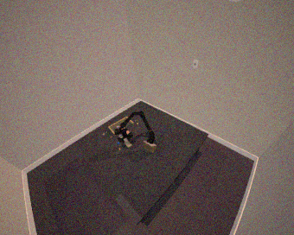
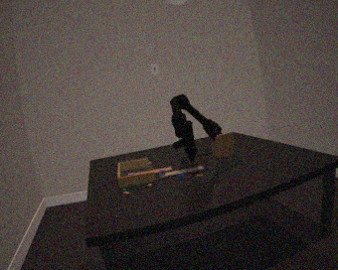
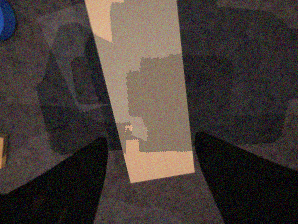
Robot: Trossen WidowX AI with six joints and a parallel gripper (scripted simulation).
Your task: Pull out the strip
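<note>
The blue piece is 10 cm ahead of my gripper tip, 7 cm to the left of it and 4 cm below it.
</note>
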